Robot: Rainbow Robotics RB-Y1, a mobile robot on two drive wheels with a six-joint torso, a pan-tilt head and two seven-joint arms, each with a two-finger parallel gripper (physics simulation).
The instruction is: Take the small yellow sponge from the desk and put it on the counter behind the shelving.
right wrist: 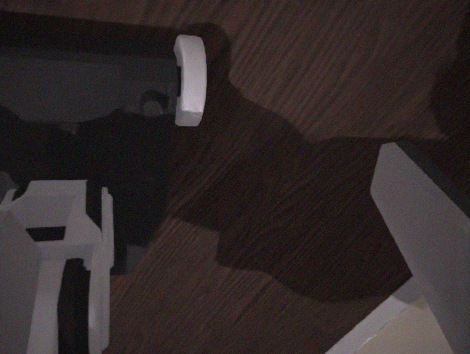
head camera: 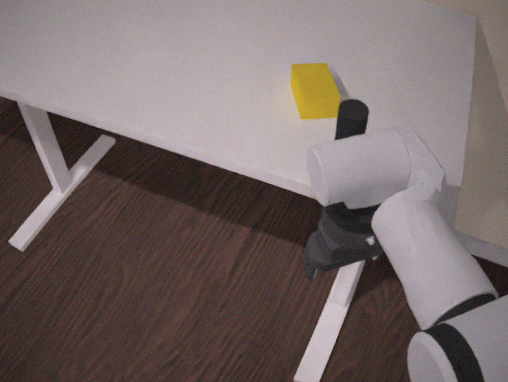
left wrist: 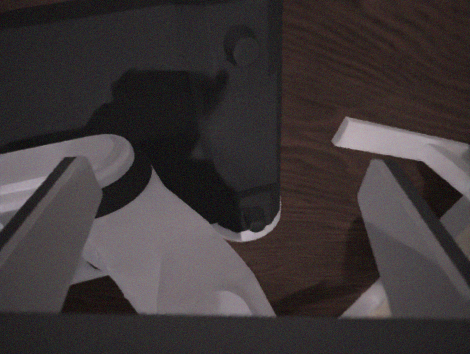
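Where they show: left gripper, fingertip midpoint: (left wrist: 228, 177); right gripper, fingertip midpoint: (right wrist: 207, 198) (head camera: 342, 264); robot's base at its link origin: (right wrist: 64, 58).
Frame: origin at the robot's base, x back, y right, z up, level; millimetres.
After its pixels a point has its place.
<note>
The small yellow sponge (head camera: 316, 92) {z 996, x -473, y 102 mm} lies flat on the white desk (head camera: 190, 75) {z 951, x -587, y -116 mm}, towards its right end in the head view, just beyond my right forearm. My right gripper (head camera: 311, 272) (right wrist: 207, 198) {z 833, x -252, y 139 mm} is open and empty. It hangs in front of the desk's near edge, over the floor and apart from the sponge. My left gripper (left wrist: 228, 177) {z 547, x 86, y -241 mm} is open and empty above the robot's own base; it does not show in the head view. The sponge does not show in either wrist view. The counter and the shelving do not show.
A white desk leg foot (head camera: 65, 192) (left wrist: 380, 137) stands on the dark wood floor, and another desk foot (head camera: 320, 335) stands below my right gripper. A beige wall (head camera: 487, 195) {z 320, x -833, y 831 mm} with a white baseboard is at the right. The robot's dark base (left wrist: 240, 125) {z 191, x 5, y -34 mm} (right wrist: 100, 85) {z 191, x -19, y 82 mm} lies below both grippers.
</note>
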